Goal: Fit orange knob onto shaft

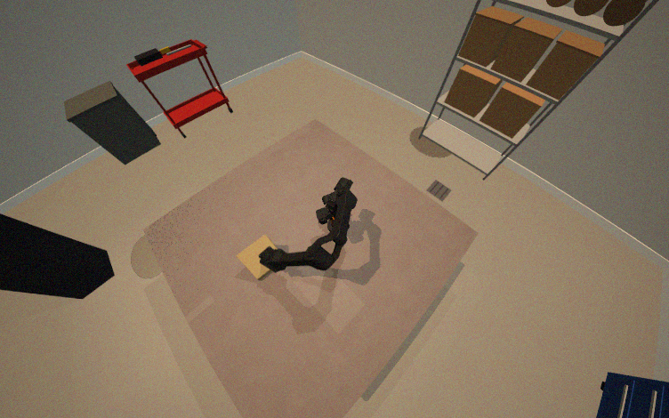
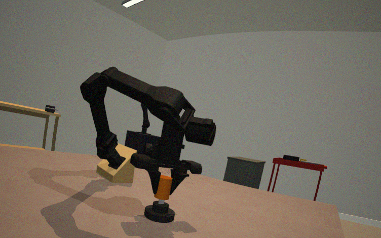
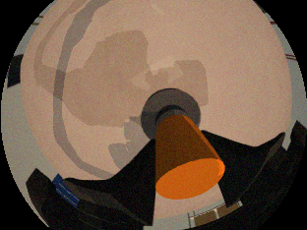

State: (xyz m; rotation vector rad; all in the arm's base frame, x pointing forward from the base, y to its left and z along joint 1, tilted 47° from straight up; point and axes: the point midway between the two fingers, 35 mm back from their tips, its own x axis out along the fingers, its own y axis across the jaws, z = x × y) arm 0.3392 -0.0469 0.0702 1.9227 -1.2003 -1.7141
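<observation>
The orange knob lies 30 mm above my gripper tip. Round my gripper tip: round black pedestal: 40 mm below.
</observation>
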